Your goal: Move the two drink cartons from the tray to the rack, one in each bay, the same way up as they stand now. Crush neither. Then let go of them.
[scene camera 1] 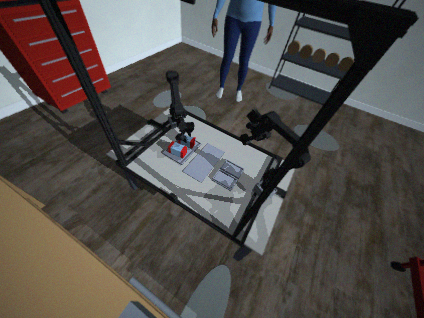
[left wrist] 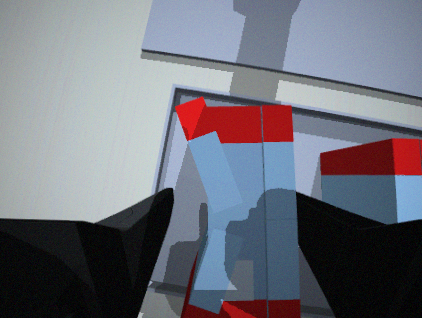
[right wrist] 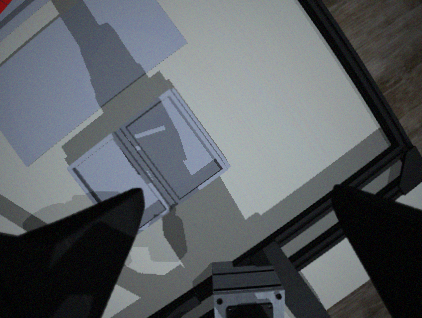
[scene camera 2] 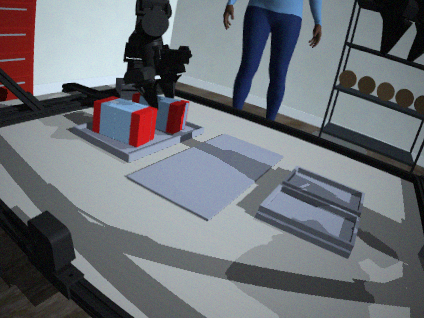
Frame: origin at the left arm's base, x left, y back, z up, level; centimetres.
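Where they show: left gripper, between the fingertips: (scene camera 1: 188, 139) (left wrist: 227, 194) (scene camera 2: 164, 107); right gripper, between the fingertips: (scene camera 1: 250, 142) (right wrist: 237, 195) (scene camera 2: 396, 58).
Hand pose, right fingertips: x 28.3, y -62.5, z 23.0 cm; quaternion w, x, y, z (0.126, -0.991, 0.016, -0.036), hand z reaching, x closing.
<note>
Things, the pixels of their top centre, and the offset from my right fingertips. "pt": a spot on its surface instead.
- grey tray, centre of its top: (left wrist: 303, 207) (scene camera 2: 141, 126) (scene camera 1: 182, 147) dx -32.9, dy +33.3, dz -26.9 cm
- far carton, a spot on its surface: (left wrist: 280, 170) (scene camera 1: 188, 140) pt dx -27.8, dy +33.9, dz -21.1 cm
- two-bay rack, centre of its top: (right wrist: 145, 168) (scene camera 2: 320, 198) (scene camera 1: 229, 173) dx -11.0, dy -1.4, dz -26.5 cm
Two blue cartons with red ends stand side by side on the grey tray (scene camera 1: 183, 162) (scene camera 2: 129, 156) (left wrist: 166, 135). The far carton (scene camera 1: 190, 142) (scene camera 2: 164, 117) (left wrist: 280, 170) has a waisted outline at its left side in the left wrist view. My left gripper (scene camera 1: 183, 136) (scene camera 2: 162, 98) (left wrist: 227, 194) is open around it, one finger down on each side. The near carton (scene camera 1: 177, 149) (scene camera 2: 120, 120) (left wrist: 360, 195) is outside the fingers. The two-bay rack (scene camera 1: 227, 174) (scene camera 2: 306, 234) (right wrist: 145, 167) has both bays empty. My right gripper (scene camera 1: 245, 141) (scene camera 2: 398, 56) (right wrist: 237, 195) is open and empty, high above the table.
A flat grey sheet (scene camera 1: 197, 167) (scene camera 2: 190, 180) (left wrist: 195, 30) (right wrist: 45, 100) lies between tray and rack. A black frame surrounds the table. A person (scene camera 1: 242, 45) (scene camera 2: 272, 50) stands behind the table.
</note>
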